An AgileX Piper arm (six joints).
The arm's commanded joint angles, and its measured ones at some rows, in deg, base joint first. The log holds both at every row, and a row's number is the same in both.
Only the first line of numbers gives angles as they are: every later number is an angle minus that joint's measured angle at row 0.
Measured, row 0:
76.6, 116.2, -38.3, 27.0, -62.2, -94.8
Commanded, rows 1 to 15:
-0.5, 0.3, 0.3, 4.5, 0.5, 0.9
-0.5, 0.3, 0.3, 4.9, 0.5, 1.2
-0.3, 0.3, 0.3, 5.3, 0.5, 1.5
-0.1, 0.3, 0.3, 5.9, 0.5, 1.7
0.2, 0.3, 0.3, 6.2, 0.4, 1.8
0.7, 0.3, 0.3, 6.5, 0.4, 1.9
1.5, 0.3, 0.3, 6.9, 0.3, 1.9
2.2, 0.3, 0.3, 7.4, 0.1, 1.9
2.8, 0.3, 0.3, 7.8, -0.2, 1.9
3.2, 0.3, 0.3, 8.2, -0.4, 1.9
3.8, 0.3, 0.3, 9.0, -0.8, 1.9
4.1, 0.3, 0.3, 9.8, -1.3, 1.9
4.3, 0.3, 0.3, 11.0, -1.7, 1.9
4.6, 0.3, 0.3, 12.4, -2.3, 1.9
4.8, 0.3, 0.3, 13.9, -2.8, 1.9
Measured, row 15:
3.7, 0.0, 0.0, 8.9, -1.3, 1.4
